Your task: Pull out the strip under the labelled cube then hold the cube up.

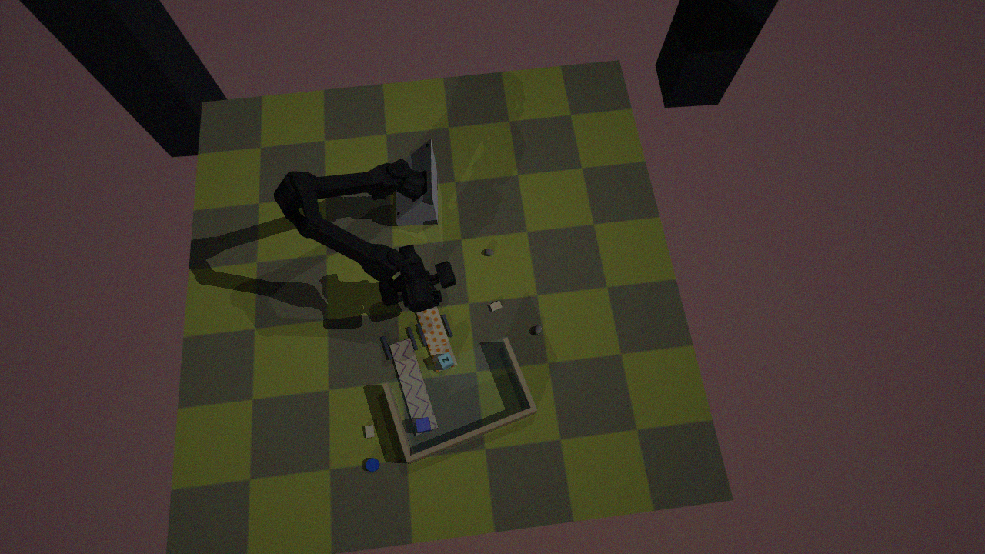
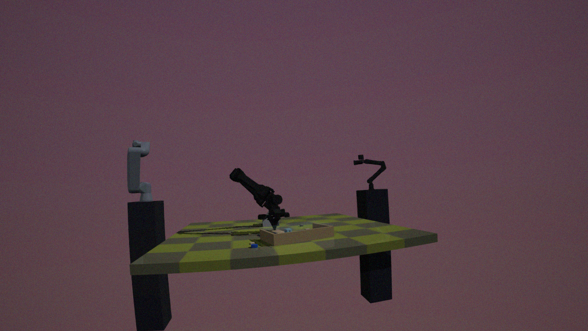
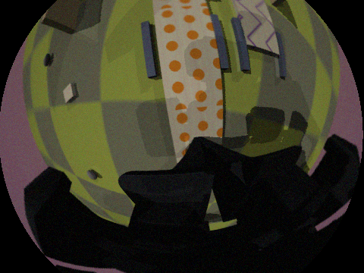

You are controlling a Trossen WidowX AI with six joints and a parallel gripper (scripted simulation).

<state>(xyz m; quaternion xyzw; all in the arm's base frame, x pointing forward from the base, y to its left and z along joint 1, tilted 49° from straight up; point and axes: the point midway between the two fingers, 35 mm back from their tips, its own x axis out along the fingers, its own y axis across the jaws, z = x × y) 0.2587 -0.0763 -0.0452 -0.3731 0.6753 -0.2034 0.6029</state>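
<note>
Now: the dotted strip 90 mm ahead of my gripper tip and 20 mm to the left of it. Also, from my gripper tip: blue disc: 420 mm ahead, 130 mm to the right; then labelled cube: 180 mm ahead, 60 mm to the left, 20 mm above.
</note>
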